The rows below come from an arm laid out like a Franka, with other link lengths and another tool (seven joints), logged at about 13 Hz.
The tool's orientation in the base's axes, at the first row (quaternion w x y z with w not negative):
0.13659 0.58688 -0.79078 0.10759
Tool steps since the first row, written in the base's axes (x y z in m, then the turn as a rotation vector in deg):
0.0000 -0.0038 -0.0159 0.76 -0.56 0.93
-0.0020 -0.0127 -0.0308 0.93 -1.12 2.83
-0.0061 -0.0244 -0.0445 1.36 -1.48 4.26
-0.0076 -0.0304 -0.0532 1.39 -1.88 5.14
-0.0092 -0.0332 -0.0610 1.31 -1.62 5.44
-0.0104 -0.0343 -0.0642 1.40 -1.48 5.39
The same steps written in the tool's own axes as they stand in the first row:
-0.0020 -0.0009 0.0162 0.61 -0.90 -0.76
0.0014 -0.0014 0.0333 1.72 -1.24 -2.37
0.0084 -0.0007 0.0504 2.42 -1.77 -3.64
0.0112 -0.0010 0.0607 3.07 -1.92 -4.33
0.0115 -0.0002 0.0691 2.96 -1.77 -4.69
0.0117 0.0007 0.0726 2.79 -1.82 -4.70

